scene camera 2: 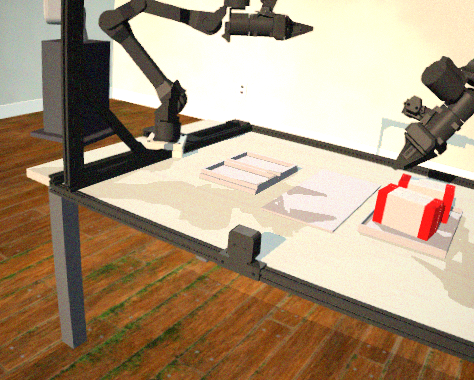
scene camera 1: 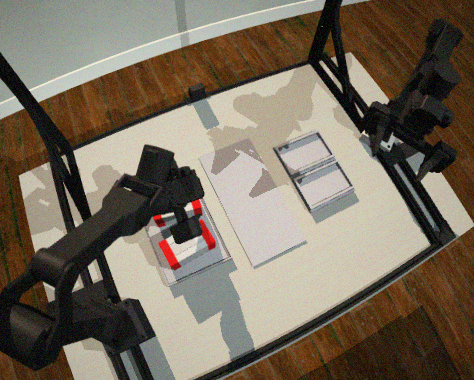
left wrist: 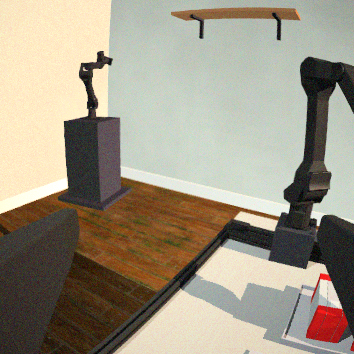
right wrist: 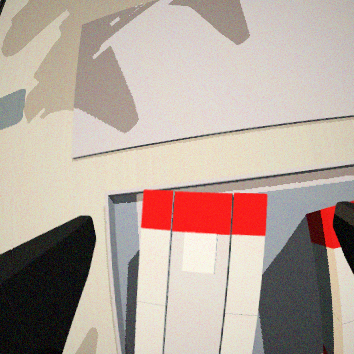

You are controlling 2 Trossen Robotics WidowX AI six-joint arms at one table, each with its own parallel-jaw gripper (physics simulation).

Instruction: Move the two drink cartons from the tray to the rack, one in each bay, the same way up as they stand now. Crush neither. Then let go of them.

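Places are measured from the left arm's base along level axes (x ahead, y left, z up), in centimetres.
Pixels of known places: left gripper, fingertip midpoint: (scene camera 2: 311,28) (scene camera 1: 395,169) (left wrist: 203,225); right gripper, fingertip midpoint: (scene camera 2: 398,168) (right wrist: 218,222); left arm's base at its link origin: (scene camera 2: 166,138); right arm's base at its link origin: (scene camera 1: 118,327) (left wrist: 297,222).
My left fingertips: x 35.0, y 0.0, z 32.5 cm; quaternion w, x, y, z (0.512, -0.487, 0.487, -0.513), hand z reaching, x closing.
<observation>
Ahead of a thing's pixels: the offset from my left fingertips to its middle. "pt": to the spot under its first point.
Two white cartons with red ends stand side by side in the shallow tray {dy -33.7, dx +23.0, dz -35.3 cm} (scene camera 1: 200,272) (scene camera 2: 390,235) (right wrist: 108,240). One carton {dy -37.2, dx +19.6, dz -32.1 cm} (scene camera 1: 197,207) (scene camera 2: 405,210) (right wrist: 197,300) is nearer scene camera 2; the other carton {dy -28.8, dx +26.2, dz -32.1 cm} (scene camera 1: 186,248) (scene camera 2: 450,195) (right wrist: 346,280) is partly hidden behind it there. The rack {dy -12.4, dx -12.0, dz -35.1 cm} (scene camera 1: 332,199) (scene camera 2: 230,183) has two empty bays. My right gripper (scene camera 1: 187,231) (scene camera 2: 400,166) (right wrist: 218,222) is open above the cartons, holding nothing; the first carton shows between its fingers in the right wrist view. My left gripper (scene camera 1: 401,162) (scene camera 2: 312,28) (left wrist: 203,225) is open and empty, high and away from the rack.
A flat pale panel (scene camera 1: 265,215) (scene camera 2: 350,195) (right wrist: 200,85) lies between tray and rack. A small black block {pt dy -53.9, dx -12.9, dz -31.2 cm} (scene camera 1: 197,91) (scene camera 2: 244,244) stands on the table's edge frame. Dark upright posts {pt dy -30.3, dx -48.3, dz -19.8 cm} (scene camera 1: 325,32) (scene camera 2: 73,90) rise from the frame. Shadows cross the table.
</observation>
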